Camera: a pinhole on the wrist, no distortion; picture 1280 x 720 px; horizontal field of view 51.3 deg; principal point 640.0 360.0 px. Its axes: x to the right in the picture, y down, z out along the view. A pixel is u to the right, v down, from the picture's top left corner.
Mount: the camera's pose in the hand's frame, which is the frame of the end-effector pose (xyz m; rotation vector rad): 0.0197 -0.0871 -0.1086 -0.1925 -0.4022 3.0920
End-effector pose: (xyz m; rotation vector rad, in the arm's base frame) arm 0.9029 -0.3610 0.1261 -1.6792 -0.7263 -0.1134
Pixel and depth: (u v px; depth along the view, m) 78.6 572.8 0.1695
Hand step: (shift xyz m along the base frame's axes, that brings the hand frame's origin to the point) -0.0439 0.0883 0.1528
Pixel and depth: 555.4 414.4 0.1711
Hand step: -0.0809 0.0625 0.1077
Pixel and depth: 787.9 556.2 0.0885
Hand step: -0.0550 -0.0188 0.1107
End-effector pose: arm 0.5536 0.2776 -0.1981 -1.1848 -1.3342 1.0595
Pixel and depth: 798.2 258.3 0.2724
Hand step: -0.1666 -0.0613 0.1123
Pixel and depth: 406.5 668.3 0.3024
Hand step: -0.1918 0.0062 0.2182
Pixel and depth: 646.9 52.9 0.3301
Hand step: -0.2357 -0.0324 0.0710
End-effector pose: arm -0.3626 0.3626 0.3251 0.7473 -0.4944 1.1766
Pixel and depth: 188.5 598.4 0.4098
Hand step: 0.2956 -0.1938 0.1928
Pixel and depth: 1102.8 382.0 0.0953
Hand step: 0.0969 -0.0215 -0.0610
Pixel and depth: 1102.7 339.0 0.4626
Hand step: 0.1281 -0.3997 0.0240
